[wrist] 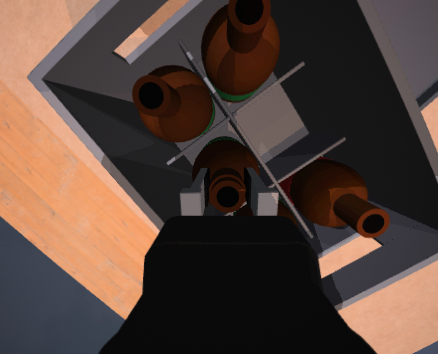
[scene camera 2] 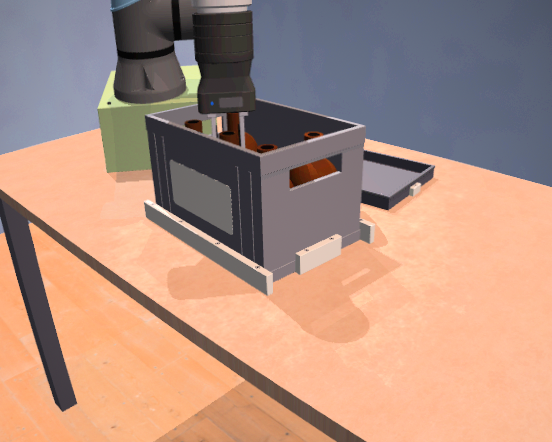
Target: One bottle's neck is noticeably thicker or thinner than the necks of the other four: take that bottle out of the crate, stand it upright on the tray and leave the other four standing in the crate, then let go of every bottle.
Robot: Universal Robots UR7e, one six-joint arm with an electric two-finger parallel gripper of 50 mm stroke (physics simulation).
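Pixels of known places: gripper, fingertip midpoint: [wrist: 226, 179]; arm's base, link origin: [scene camera 2: 150, 90].
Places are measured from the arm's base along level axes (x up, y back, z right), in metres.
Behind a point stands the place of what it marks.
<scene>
The grey crate [scene camera 2: 310, 210] {x -0.066, y -0.543, z 0.137 m} [wrist: 100, 55] {x 0.006, y -0.274, z 0.151 m} holds five brown bottles. My gripper [scene camera 2: 230, 140] {x -0.011, y -0.404, z 0.148 m} [wrist: 226, 179] {x -0.011, y -0.404, z 0.148 m} is shut on the neck of the middle bottle [scene camera 2: 229, 133] {x 0.016, y -0.410, z 0.151 m} [wrist: 225, 155] {x -0.026, y -0.388, z 0.136 m} in the label-side row, which stands in its compartment. In that row, one bottle [scene camera 2: 193, 123] {x 0.014, y -0.324, z 0.145 m} [wrist: 180, 117] {x -0.021, y -0.337, z 0.142 m} is nearer the robot base and another [scene camera 2: 267, 147] {x 0.015, y -0.493, z 0.162 m} nearer the camera, mostly hidden by the gripper in the wrist view. In the other row stand a bottle [scene camera 2: 233, 120] {x 0.005, y -0.334, z 0.073 m} [wrist: 240, 65] {x -0.023, y -0.340, z 0.077 m} and a red-based bottle [scene camera 2: 313, 172] {x -0.030, y -0.519, z 0.102 m} [wrist: 325, 192] {x -0.025, y -0.480, z 0.087 m}, with an empty compartment between. Neck widths are hard to compare. The dark tray [scene camera 2: 390, 175] {x -0.142, y -0.456, z -0.215 m} [wrist: 410, 45] {x -0.142, y -0.457, z -0.143 m} holds no visible bottle.
Crate walls rise around the bottles, and thin dividers [wrist: 250, 145] {x -0.054, y -0.401, z 0.111 m} separate them. Pale guide blocks [scene camera 2: 207, 245] {x -0.126, y -0.426, z 0.218 m} [scene camera 2: 320, 254] {x -0.130, y -0.556, z 0.130 m} lie along the crate's foot. The tray is beyond the crate's far long side. The green robot base [scene camera 2: 127, 140] {x -0.082, y -0.031, z 0.088 m} is behind the crate's far end.
</scene>
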